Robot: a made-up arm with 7 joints.
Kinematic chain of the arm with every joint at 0, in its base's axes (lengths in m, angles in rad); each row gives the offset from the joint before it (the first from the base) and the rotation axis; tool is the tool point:
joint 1: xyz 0 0 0 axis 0 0.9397 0.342
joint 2: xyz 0 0 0 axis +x
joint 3: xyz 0 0 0 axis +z
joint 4: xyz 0.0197 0 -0.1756 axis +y
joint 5: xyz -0.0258 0 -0.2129 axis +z
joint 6: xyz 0 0 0 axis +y
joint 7: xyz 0 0 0 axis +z
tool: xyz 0 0 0
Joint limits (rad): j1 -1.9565..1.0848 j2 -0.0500..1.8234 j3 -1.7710..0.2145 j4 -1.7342..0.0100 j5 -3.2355..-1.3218 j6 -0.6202..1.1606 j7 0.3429..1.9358
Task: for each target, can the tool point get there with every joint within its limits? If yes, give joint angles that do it. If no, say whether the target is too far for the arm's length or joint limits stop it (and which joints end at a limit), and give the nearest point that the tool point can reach.
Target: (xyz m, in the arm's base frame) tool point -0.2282 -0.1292 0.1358
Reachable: no: joint limits stop it (at a limit: joint 1, joint 3, joint 4) | nearest point -0.2349 -0.1153 -0.1180 | short by 0.254 m
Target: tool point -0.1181 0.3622 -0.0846
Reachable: yes | joints 0.7626 1.4111 -0.7159 -0.3719 -2.1955 0.7753 0.8892
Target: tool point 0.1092 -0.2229 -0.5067
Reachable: no: too far | nearest point 0.0779 -0.1350 -0.3527 | short by 0.180 m
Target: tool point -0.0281 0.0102 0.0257
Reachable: no: joint limits stop it (at a limit: joint 1, joint 2, joint 3, joint 4) | nearest point -0.1171 0.0920 0.2455 | short by 0.251 m
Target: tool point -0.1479 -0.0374 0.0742
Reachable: no: joint limits stop it (at a limit: joint 1, joint 3, joint 4) | nearest point -0.2709 0.0029 -0.0952 | short by 0.213 m
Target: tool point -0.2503 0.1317 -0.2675
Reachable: yes | joints 0.8471 0.5979 -0.8428 -0.4289 -1.7273 -0.3716 0.6594
